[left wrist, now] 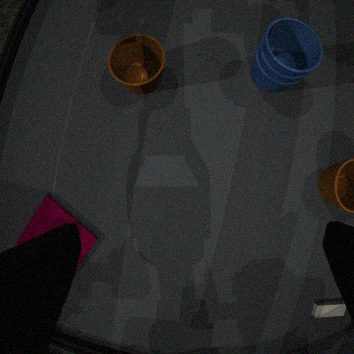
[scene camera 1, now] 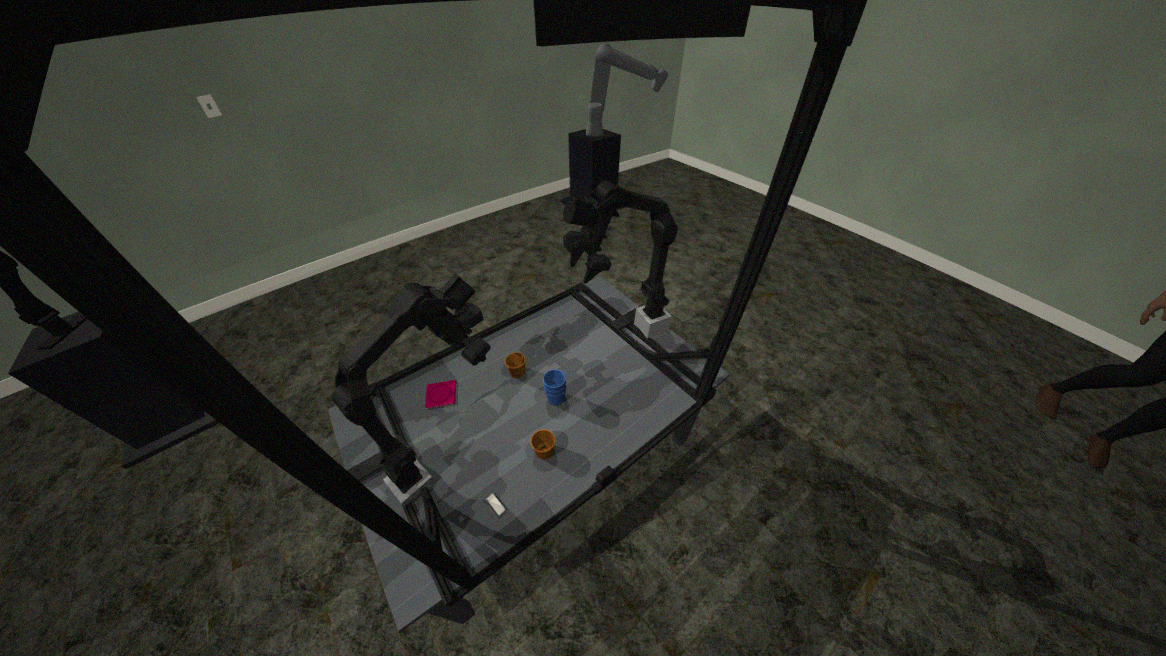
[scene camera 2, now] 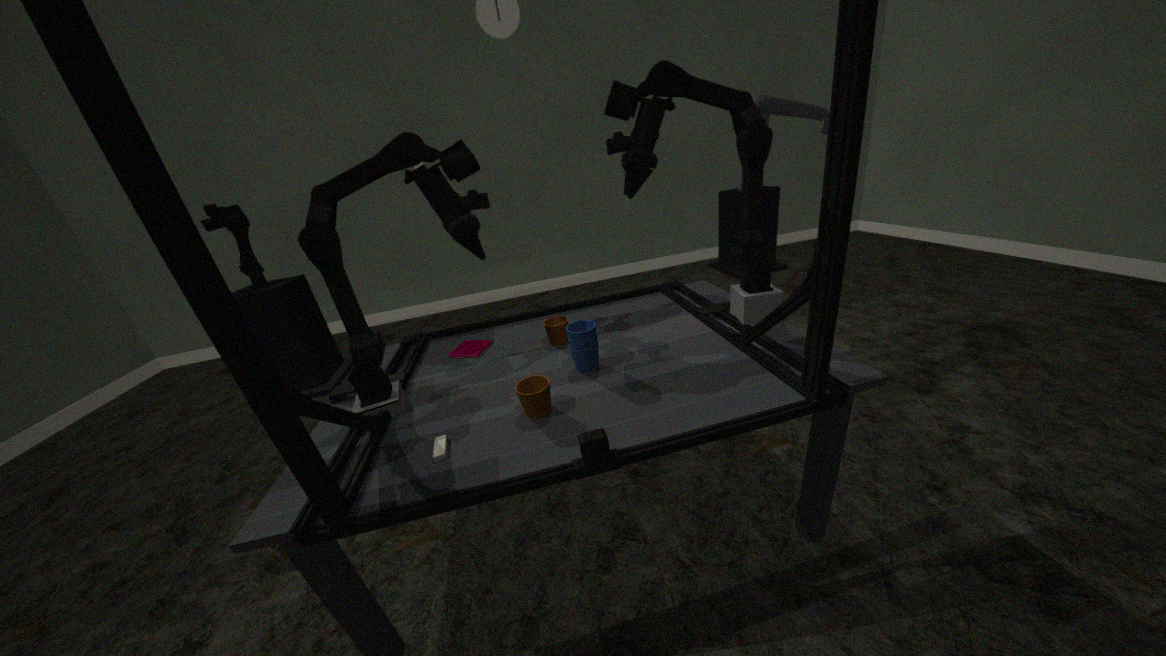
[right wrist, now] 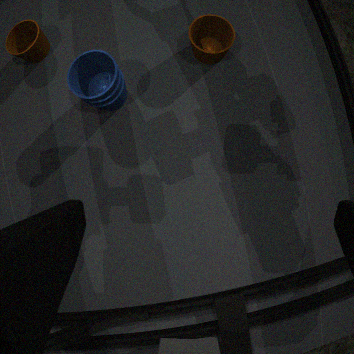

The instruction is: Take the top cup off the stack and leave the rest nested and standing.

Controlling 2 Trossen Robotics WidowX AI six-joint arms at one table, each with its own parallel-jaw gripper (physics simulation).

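Places are measured from the left arm's base along level axes (x ahead, y left, z up), in millimetres.
Where they show: left gripper, between the fingertips: (left wrist: 205, 237) (scene camera 2: 480, 255); right gripper, between the fingertips: (scene camera 1: 578, 274) (scene camera 2: 627, 196) (right wrist: 215, 214); left arm's base, origin of its link: (scene camera 1: 407, 478) (scene camera 2: 376, 396); right arm's base, origin of its link: (scene camera 1: 653, 312) (scene camera 2: 755, 288).
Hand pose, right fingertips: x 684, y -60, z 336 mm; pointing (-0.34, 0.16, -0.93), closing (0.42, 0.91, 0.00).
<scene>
Each offset is from my right fingertips to the top centre of the thing. "pt": to the spot under its first point.
The blue nested cup stack @[193 mm back, 65 mm right, 265 mm down] (scene camera 1: 555, 389) (scene camera 2: 583, 348) (left wrist: 267, 75) (right wrist: 97, 80) stands upright near the table's middle; the top cup's open rim faces up, with lower rims showing close beneath it. My left gripper (scene camera 1: 477, 350) (scene camera 2: 482, 257) (left wrist: 205, 237) is open and empty, above the table to the left of the stack in both scene views. My right gripper (scene camera 1: 592, 270) (scene camera 2: 629, 195) (right wrist: 215, 214) is open and empty, raised high, behind and to the right of the stack in the scene views. Neither gripper touches the stack.
One orange cup @[199 mm back, 122 mm left, 312 mm down] (scene camera 1: 515, 364) (scene camera 2: 556, 331) (left wrist: 136, 62) (right wrist: 211, 39) stands behind the stack, another orange cup @[357 mm back, 166 mm right, 312 mm down] (scene camera 1: 543, 443) (scene camera 2: 534, 396) (left wrist: 330, 185) (right wrist: 28, 41) in front. A magenta square @[pt 444 mm back, 254 mm left, 370 mm down] (scene camera 1: 440, 394) (scene camera 2: 471, 349) (left wrist: 47, 220) and a small white block @[563 mm back, 172 mm right, 367 mm down] (scene camera 1: 495, 504) (scene camera 2: 440, 446) (left wrist: 329, 309) lie left. Dark frame posts stand around the table.
</scene>
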